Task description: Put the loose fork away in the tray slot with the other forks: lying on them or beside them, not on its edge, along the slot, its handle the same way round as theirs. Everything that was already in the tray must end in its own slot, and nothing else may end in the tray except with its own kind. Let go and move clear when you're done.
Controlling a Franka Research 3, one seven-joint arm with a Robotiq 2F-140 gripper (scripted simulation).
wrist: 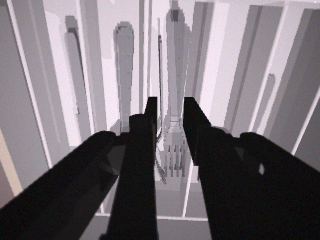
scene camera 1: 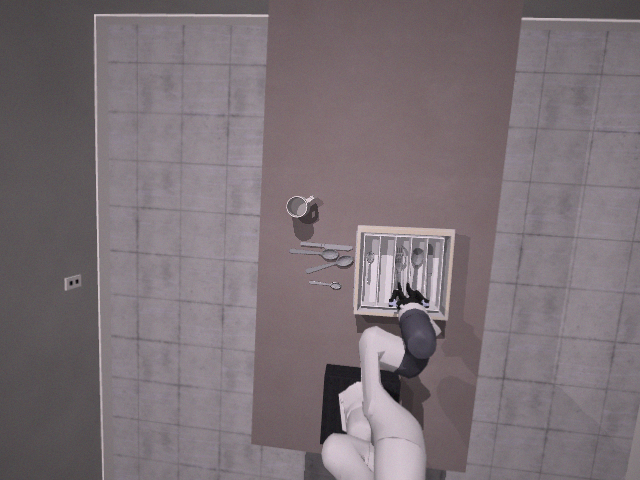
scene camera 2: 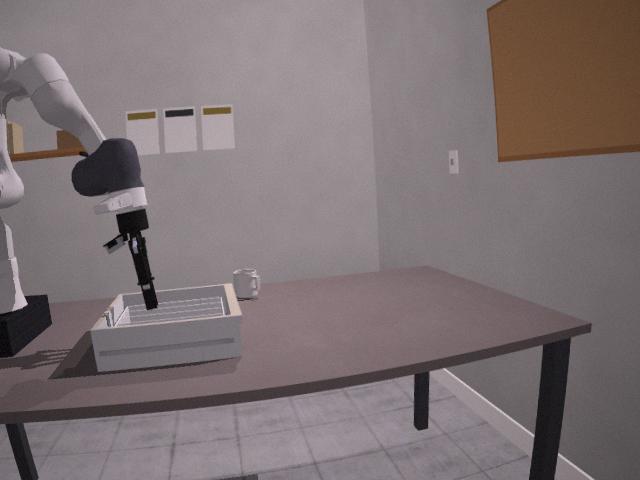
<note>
I see my gripper (scene camera 2: 152,307) and a cutlery tray (scene camera 1: 384,246).
The cutlery tray shows as well in the wrist view (wrist: 40,38) and in scene camera 2 (scene camera 2: 196,307). My gripper also shows in the wrist view (wrist: 170,111).
</note>
